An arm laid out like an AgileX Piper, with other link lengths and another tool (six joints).
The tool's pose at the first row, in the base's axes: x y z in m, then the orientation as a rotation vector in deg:
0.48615 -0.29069 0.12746 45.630 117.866 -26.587
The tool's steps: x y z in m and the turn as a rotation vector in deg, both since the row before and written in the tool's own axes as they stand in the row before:
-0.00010 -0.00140 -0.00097 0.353 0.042 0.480
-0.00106 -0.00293 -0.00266 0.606 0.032 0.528
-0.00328 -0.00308 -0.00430 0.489 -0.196 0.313
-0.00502 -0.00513 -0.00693 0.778 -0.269 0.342
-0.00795 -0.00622 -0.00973 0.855 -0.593 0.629
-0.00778 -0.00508 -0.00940 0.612 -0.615 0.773
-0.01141 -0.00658 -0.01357 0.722 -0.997 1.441
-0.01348 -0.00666 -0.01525 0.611 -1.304 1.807
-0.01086 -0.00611 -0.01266 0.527 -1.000 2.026
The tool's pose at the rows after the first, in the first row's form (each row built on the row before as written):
0.48466 -0.29118 0.12813 46.333 117.641 -26.682
0.48152 -0.29213 0.13059 47.229 117.359 -27.021
0.47824 -0.29302 0.13580 47.753 116.981 -27.429
0.47269 -0.29439 0.14398 48.448 116.494 -28.149
0.46593 -0.29580 0.15618 49.335 115.550 -28.895
0.46000 -0.29637 0.16798 50.198 114.526 -29.309
0.45185 -0.29654 0.18505 51.596 112.781 -29.585
0.44305 -0.29622 0.20457 53.116 110.558 -29.638
0.43470 -0.29594 0.22024 54.881 108.477 -29.357

